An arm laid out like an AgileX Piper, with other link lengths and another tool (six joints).
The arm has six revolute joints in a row. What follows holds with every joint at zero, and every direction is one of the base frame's. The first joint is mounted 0.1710 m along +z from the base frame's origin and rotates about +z. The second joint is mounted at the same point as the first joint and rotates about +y. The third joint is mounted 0.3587 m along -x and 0.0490 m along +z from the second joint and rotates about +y. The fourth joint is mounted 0.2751 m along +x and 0.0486 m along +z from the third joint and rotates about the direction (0.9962, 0, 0.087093). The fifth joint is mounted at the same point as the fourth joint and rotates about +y. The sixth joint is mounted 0.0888 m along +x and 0.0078 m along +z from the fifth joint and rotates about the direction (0.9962, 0, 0.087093). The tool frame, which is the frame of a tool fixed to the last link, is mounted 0.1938 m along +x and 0.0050 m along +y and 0.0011 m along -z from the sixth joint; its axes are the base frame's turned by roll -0.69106, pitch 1.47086 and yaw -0.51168 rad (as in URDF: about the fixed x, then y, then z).
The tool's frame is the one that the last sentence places.
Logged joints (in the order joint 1, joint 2, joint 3, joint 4, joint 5, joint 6), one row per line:
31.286, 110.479, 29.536, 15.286, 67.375, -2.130
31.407, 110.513, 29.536, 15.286, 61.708, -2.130
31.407, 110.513, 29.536, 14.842, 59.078, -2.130
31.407, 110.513, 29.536, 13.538, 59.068, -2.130
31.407, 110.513, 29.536, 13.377, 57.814, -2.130
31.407, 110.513, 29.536, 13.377, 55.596, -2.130
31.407, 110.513, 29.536, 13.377, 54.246, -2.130
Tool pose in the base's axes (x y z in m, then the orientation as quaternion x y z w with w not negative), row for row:
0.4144, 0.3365, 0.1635, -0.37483, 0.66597, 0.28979, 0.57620
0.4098, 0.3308, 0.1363, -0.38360, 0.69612, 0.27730, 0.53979
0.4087, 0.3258, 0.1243, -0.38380, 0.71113, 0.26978, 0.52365
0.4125, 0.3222, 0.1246, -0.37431, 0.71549, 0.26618, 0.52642
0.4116, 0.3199, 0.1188, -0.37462, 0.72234, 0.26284, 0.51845
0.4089, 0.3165, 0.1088, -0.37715, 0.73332, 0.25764, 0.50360
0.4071, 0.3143, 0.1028, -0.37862, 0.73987, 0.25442, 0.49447
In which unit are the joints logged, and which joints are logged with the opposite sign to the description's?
The joints are logged in degrees. Opposite sign: joint 3, joint 4, joint 5, joint 6.
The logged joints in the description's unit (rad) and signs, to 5 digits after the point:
0.54604, 1.92822, -0.51550, -0.26679, -1.17592, 0.03718
0.54816, 1.92882, -0.51550, -0.26679, -1.07701, 0.03718
0.54816, 1.92882, -0.51550, -0.25904, -1.03111, 0.03718
0.54816, 1.92882, -0.51550, -0.23628, -1.03093, 0.03718
0.54816, 1.92882, -0.51550, -0.23347, -1.00904, 0.03718
0.54816, 1.92882, -0.51550, -0.23347, -0.97033, 0.03718
0.54816, 1.92882, -0.51550, -0.23347, -0.94677, 0.03718

